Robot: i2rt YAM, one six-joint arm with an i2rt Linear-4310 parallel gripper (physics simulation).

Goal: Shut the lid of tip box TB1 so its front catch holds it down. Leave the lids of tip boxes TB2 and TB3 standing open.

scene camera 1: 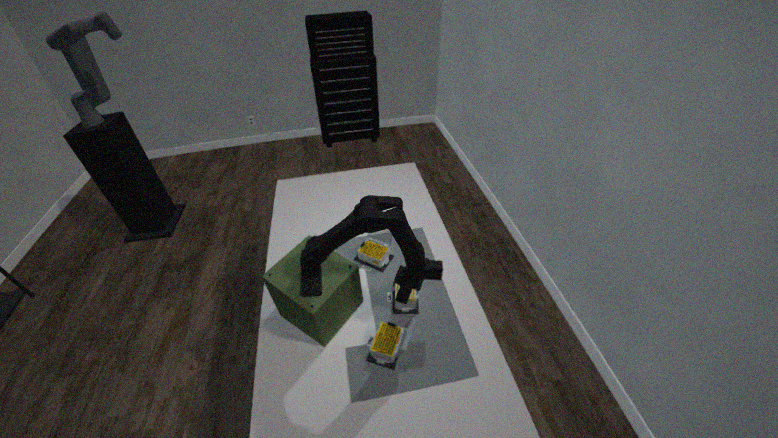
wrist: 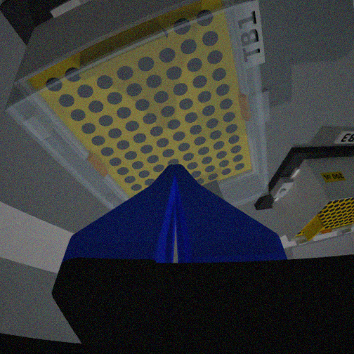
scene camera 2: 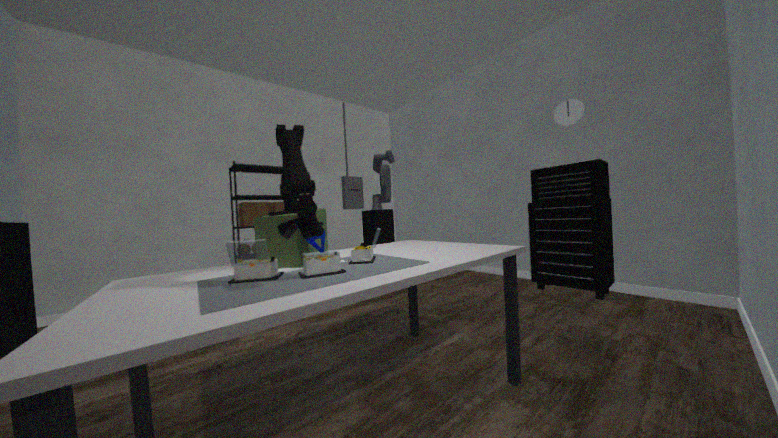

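Pixels of known places: gripper, fingertip midpoint: (scene camera 2: 322, 252); arm's base, link origin: (scene camera 1: 311, 271) (scene camera 2: 292, 212).
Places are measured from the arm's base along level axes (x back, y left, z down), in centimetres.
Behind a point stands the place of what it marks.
Note:
Tip box TB1 (scene camera 1: 405, 306) @[x -33.2, y -6.5, z 21.7 cm] (scene camera 2: 321, 264) @[x -38.4, y -2.3, z 20.2 cm] (wrist: 160, 107), with a yellow tip rack, is the middle box. Its clear lid lies low across the top; I cannot tell whether its front catch holds. My gripper (scene camera 1: 402, 300) (scene camera 2: 322, 250) @[x -34.9, y -0.1, z 16.3 cm] (wrist: 175, 175) is shut and empty, its blue fingertips pointing down at one edge of TB1's lid. Whether they touch it is unclear. TB2 (scene camera 1: 385, 343) (scene camera 2: 255, 269) is nearest in scene camera 1, with its clear lid (scene camera 2: 247, 249) @[x -30.5, y -24.3, z 12.7 cm] standing open. TB3 (scene camera 1: 373, 251) (scene camera 2: 361, 254) (wrist: 327, 195) is the farther box, and its lid (scene camera 2: 376, 237) @[x -33.7, y 25.4, z 13.3 cm] also stands open.
The boxes stand on a grey mat (scene camera 1: 435, 353) @[x -40.2, y -26.9, z 24.2 cm] (scene camera 2: 217, 299) @[x -42.6, y -34.0, z 24.2 cm] on the white table (scene camera 1: 310, 190) @[x 6.1, y 84.6, z 24.5 cm] (scene camera 2: 108, 321) @[x -42.0, y -55.0, z 24.5 cm]. A green block (scene camera 1: 321, 304) @[x -3.1, y -13.3, z 1.6 cm] (scene camera 2: 272, 236) @[x -5.9, y -10.8, z 10.4 cm] stands under the arm's base, beside the mat. A black drawer cabinet (scene camera 1: 345, 81) (scene camera 2: 571, 228) stands beyond the table.

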